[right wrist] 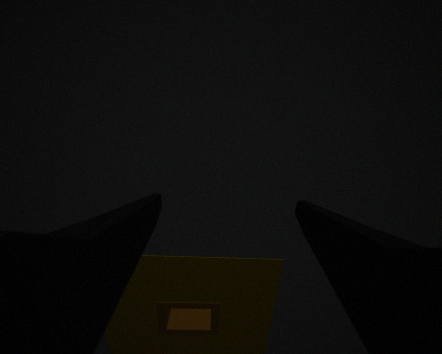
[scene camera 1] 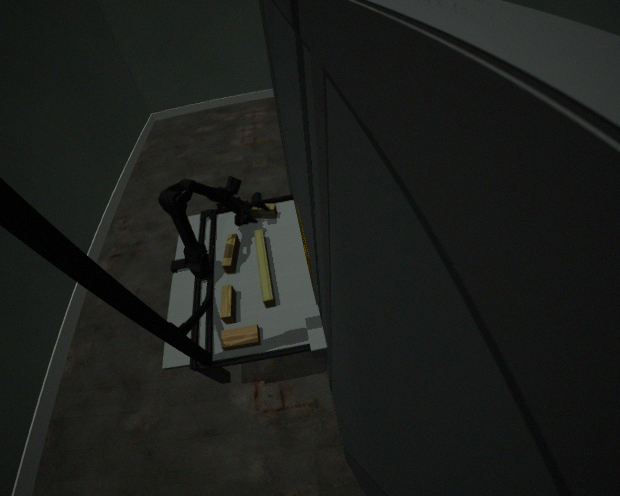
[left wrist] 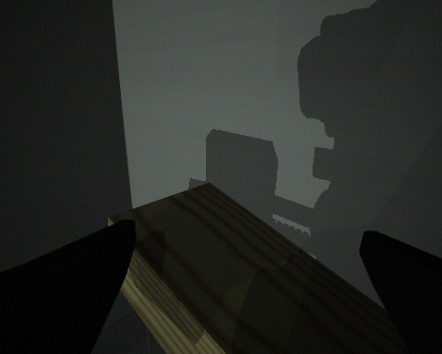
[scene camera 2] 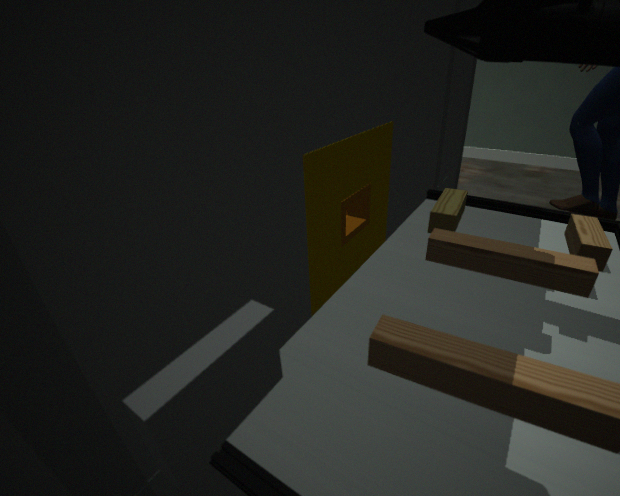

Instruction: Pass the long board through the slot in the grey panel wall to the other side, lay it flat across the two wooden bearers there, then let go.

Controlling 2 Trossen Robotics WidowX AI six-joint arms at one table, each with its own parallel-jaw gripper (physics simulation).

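Seen in the pictures: left gripper, fingertip midpoint: [scene camera 1: 263,216] [left wrist: 249,236]; right gripper, fingertip midpoint: [right wrist: 230,203] [scene camera 2: 436,30]; left arm's base, link origin: [scene camera 1: 203,273].
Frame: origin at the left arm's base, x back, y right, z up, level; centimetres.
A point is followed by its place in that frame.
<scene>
The long pale yellow board [scene camera 1: 264,271] @[x -26.2, y 7.3, z 4.3 cm] lies flat on the white table, beside the grey panel wall [scene camera 1: 439,258] @[x -43.2, y 61.4, z 83.5 cm] [scene camera 2: 180,155] @[x -48.3, y 31.5, z 24.0 cm]. The slot [scene camera 2: 355,216] @[x -46.5, y 0.3, z 6.8 cm] [right wrist: 189,319] @[x -47.0, y 3.8, z 6.6 cm] opens in a yellow patch on that wall. Two brown wooden bearers [scene camera 2: 509,261] @[x -70.0, y -7.0, z 1.3 cm] [scene camera 2: 449,346] @[x -66.6, y 17.2, z 2.5 cm] lie apart on the other side. My left gripper [scene camera 1: 255,211] @[x -27.6, y -25.1, z 1.3 cm] [left wrist: 249,236] @[x -27.6, y -25.1, z 1.3 cm] is open at a short pale block [scene camera 1: 266,211] @[x -29.5, y -26.4, z 2.8 cm] [left wrist: 215,250] @[x -29.2, y -26.4, z 1.6 cm], which shows below and between its fingers, not gripped. It is beyond the board's upper end in scene camera 1. My right gripper [right wrist: 230,203] @[x -56.5, y -0.1, z 32.7 cm] is open and empty, facing the wall; its dark fingers [scene camera 2: 439,31] @[x -56.5, y -0.1, z 32.7 cm] hang high above the table.
Short wooden blocks [scene camera 1: 230,253] @[x -13.0, y -4.4, z 4.4 cm] [scene camera 1: 227,304] @[x -11.6, y 18.5, z 4.4 cm] [scene camera 1: 240,336] @[x -15.2, y 30.3, z 1.9 cm] stand around the board. On the bearers' side, two short blocks [scene camera 2: 449,206] @[x -56.9, y -21.5, z 2.8 cm] [scene camera 2: 588,238] @[x -80.9, y -19.6, z 2.5 cm] lie near the far table edge. Dark rails edge the table [scene camera 1: 289,320] @[x -32.5, y 26.2, z -1.9 cm]. A person's legs [scene camera 2: 594,139] show beyond.
</scene>
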